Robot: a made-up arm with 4 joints.
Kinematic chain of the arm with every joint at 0, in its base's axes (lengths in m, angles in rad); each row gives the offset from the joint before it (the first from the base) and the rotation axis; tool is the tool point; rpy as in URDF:
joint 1: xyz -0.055 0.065 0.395 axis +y
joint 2: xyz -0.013 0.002 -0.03 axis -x
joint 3: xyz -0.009 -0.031 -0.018 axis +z
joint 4: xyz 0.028 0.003 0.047 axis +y
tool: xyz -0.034 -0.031 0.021 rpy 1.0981 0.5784 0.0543
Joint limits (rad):
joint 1: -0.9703..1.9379
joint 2: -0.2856..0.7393
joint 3: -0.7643..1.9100
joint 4: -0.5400..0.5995
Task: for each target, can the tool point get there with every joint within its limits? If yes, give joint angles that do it. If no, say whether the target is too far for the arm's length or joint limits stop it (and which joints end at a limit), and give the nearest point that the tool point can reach.
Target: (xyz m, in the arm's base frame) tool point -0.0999 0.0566 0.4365
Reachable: yes | joints -0.3204 0.6398 -0.4071 0.3687
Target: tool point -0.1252 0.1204 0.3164
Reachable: no: joint limits stop it (at a limit: joint 1, joint 2, joint 3) | nearest point -0.1078 0.0623 0.3724 | short by 0.082 m
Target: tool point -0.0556 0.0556 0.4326
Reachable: yes | joints -0.1872 0.2214 1.5070 0.4621
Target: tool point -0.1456 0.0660 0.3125
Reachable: no: joint limits stop it (at a limit: joint 1, joint 2, joint 3) | nearest point -0.1035 0.0585 0.3680 | short by 0.070 m
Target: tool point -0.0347 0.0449 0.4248
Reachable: yes | joints 0.7624 0.6227 0.9216 -0.2649
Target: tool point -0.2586 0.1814 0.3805
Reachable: no: too far | nearest point -0.1213 0.0676 0.3990 | short by 0.179 m
